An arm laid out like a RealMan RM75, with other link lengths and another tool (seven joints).
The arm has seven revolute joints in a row. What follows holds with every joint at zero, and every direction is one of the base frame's. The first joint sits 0.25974 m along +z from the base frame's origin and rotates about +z. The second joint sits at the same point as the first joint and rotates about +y. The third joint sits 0.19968 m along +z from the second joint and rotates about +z. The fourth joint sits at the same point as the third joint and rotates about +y. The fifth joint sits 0.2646 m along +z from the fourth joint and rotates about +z. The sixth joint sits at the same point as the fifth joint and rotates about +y. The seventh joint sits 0.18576 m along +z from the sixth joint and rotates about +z. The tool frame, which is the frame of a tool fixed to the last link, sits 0.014 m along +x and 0.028 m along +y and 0.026 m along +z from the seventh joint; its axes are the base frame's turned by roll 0, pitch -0.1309 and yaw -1.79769 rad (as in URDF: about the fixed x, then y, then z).
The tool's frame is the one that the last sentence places.
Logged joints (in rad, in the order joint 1, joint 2, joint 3, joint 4, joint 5, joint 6, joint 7), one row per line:
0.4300, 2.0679, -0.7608, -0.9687, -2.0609, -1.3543, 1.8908
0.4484, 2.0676, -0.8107, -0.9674, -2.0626, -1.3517, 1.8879
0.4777, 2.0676, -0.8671, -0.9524, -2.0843, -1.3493, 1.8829
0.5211, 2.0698, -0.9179, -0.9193, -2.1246, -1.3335, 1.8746
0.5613, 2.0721, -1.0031, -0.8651, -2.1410, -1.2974, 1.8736
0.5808, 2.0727, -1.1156, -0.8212, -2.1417, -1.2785, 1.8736
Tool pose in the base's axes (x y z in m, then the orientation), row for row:
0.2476, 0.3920, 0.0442, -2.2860, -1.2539, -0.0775
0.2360, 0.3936, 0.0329, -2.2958, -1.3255, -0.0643
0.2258, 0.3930, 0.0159, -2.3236, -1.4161, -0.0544
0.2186, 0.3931, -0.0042, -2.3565, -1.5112, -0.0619
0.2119, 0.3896, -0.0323, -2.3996, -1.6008, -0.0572
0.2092, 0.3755, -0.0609, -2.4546, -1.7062, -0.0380
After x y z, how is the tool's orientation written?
As a rotation vector, in radians.
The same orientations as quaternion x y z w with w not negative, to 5 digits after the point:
-0.84543, -0.46373, -0.02866, 0.26342
-0.83993, -0.48494, -0.02352, 0.24248
-0.83499, -0.50888, -0.01955, 0.20843
-0.82934, -0.53184, -0.02178, 0.16991
-0.82489, -0.55029, -0.01966, 0.12789
-0.81868, -0.56907, -0.01267, 0.07593

